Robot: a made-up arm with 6 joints. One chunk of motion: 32 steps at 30 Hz.
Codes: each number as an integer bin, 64 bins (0 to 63) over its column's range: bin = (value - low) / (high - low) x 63, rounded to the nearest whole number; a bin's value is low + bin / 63 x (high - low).
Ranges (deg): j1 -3..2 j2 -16..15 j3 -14..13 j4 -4..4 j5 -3..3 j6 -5..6
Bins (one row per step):
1: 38 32 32 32 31 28
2: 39 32 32 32 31 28
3: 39 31 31 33 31 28
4: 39 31 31 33 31 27
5: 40 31 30 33 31 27
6: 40 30 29 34 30 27
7: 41 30 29 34 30 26
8: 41 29 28 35 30 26
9: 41 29 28 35 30 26
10: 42 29 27 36 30 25
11: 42 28 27 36 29 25
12: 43 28 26 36 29 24
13: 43 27 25 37 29 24
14: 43 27 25 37 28 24
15: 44 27 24 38 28 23
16: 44 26 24 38 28 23
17: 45 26 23 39 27 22
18: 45 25 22 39 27 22
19: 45 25 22 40 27 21
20: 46 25 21 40 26 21
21: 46 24 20 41 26 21
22: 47 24 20 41 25 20
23: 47 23 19 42 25 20
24: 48 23 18 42 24 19
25: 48 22 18 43 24 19
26: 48 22 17 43 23 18
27: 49 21 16 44 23 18
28: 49 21 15 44 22 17
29: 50 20 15 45 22 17
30: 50 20 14 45 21 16
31: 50 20 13 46 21 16
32: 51 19 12 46 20 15
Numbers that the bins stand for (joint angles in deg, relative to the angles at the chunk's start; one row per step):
1: 0.02 -0.25 -0.29 0.06 -0.05 -0.11
2: 0.10 -0.25 -0.29 0.06 -0.05 -0.11
3: 0.10 -0.75 -0.71 0.19 -0.05 -0.11
4: 0.10 -0.75 -0.71 0.19 -0.05 -0.29
5: 0.17 -0.75 -1.14 0.19 -0.05 -0.29
6: 0.17 -1.24 -1.57 0.32 -0.14 -0.29
7: 0.25 -1.24 -1.57 0.32 -0.14 -0.46
8: 0.25 -1.73 -2.00 0.44 -0.14 -0.46
9: 0.25 -1.73 -2.00 0.44 -0.14 -0.46
10: 0.33 -1.73 -2.43 0.57 -0.14 -0.63
11: 0.33 -2.22 -2.43 0.57 -0.24 -0.63
12: 0.41 -2.22 -2.86 0.57 -0.24 -0.81
13: 0.41 -2.71 -3.29 0.70 -0.24 -0.81
14: 0.41 -2.71 -3.29 0.70 -0.33 -0.81
15: 0.49 -2.71 -3.71 0.83 -0.33 -0.98
16: 0.49 -3.21 -3.71 0.83 -0.33 -0.98
17: 0.57 -3.21 -4.14 0.95 -0.43 -1.16
18: 0.57 -3.70 -4.57 0.95 -0.43 -1.16
19: 0.57 -3.70 -4.57 1.08 -0.43 -1.33
20: 0.65 -3.70 -5.00 1.08 -0.52 -1.33
21: 0.65 -4.19 -5.43 1.21 -0.52 -1.33
22: 0.73 -4.19 -5.43 1.21 -0.62 -1.51
23: 0.73 -4.68 -5.86 1.33 -0.62 -1.51
24: 0.81 -4.68 -6.29 1.33 -0.71 -1.68
25: 0.81 -5.17 -6.29 1.46 -0.71 -1.68
26: 0.81 -5.17 -6.71 1.46 -0.81 -1.86
27: 0.89 -5.67 -7.14 1.59 -0.81 -1.86
28: 0.89 -5.67 -7.57 1.59 -0.90 -2.03
29: 0.97 -6.16 -7.57 1.71 -0.90 -2.03
30: 0.97 -6.16 -8.00 1.71 -1.00 -2.21
31: 0.97 -6.16 -8.43 1.84 -1.00 -2.21
32: 1.05 -6.65 -8.86 1.84 -1.10 -2.38

